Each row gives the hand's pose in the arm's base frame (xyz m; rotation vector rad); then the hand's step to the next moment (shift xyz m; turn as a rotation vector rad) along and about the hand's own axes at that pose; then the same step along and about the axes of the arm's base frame.
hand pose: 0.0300 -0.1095 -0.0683 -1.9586 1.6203 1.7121
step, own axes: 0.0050 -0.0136 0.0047 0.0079 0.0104 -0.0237
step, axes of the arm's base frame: 0.0057 0.0058 -0.0129 0.0070 -0.0247 0.0085
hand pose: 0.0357 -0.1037 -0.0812 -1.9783 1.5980 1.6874
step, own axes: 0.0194 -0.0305 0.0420 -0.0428 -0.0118 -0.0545
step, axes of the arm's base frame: -0.0090 0.0282 -0.0468 0.0517 -0.0025 0.0475
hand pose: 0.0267 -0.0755 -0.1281 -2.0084 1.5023 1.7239
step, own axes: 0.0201 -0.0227 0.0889 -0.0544 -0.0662 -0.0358
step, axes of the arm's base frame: -0.0485 0.0550 -0.0587 0.0785 0.0437 0.0233
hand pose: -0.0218 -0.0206 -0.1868 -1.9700 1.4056 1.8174
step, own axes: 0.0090 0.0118 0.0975 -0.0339 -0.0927 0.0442
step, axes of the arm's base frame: -0.0800 0.0500 -0.0286 0.0352 0.0982 -0.0285
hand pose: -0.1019 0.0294 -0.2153 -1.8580 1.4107 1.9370
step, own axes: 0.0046 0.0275 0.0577 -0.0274 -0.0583 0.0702
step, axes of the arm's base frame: -0.0608 0.0203 0.0002 -0.0073 0.0928 -0.0205
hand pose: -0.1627 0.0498 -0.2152 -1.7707 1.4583 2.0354
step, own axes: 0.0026 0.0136 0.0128 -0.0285 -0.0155 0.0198
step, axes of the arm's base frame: -0.0183 -0.0001 0.0044 0.0043 0.0360 0.0114
